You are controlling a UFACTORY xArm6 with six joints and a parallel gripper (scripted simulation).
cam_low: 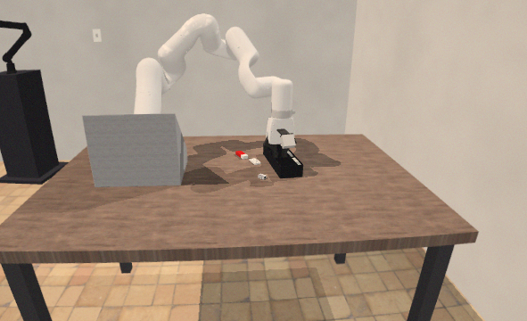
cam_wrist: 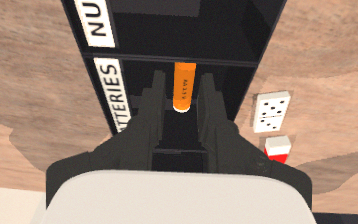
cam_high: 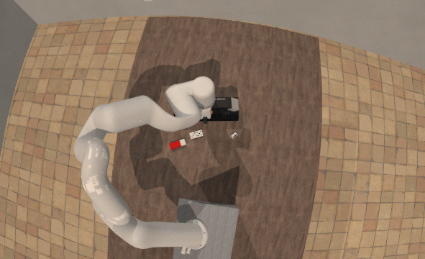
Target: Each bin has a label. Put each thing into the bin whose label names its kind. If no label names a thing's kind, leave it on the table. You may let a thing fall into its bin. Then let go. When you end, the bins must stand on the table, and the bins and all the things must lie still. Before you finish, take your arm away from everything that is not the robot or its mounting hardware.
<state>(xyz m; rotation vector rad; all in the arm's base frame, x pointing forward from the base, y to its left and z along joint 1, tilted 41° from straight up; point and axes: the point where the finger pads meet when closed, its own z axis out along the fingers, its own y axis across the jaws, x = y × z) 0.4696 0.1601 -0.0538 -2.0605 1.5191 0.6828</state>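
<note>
Right now the orange battery is 2 cm below my hand. The rest, counted from my hand: white domino (10 cm behind, 3 cm below, 2 cm to the left); black nut (8 cm to the right, 3 cm below, 1 cm ahead); eraser (15 cm behind, 7 cm to the left, 3 cm below).
</note>
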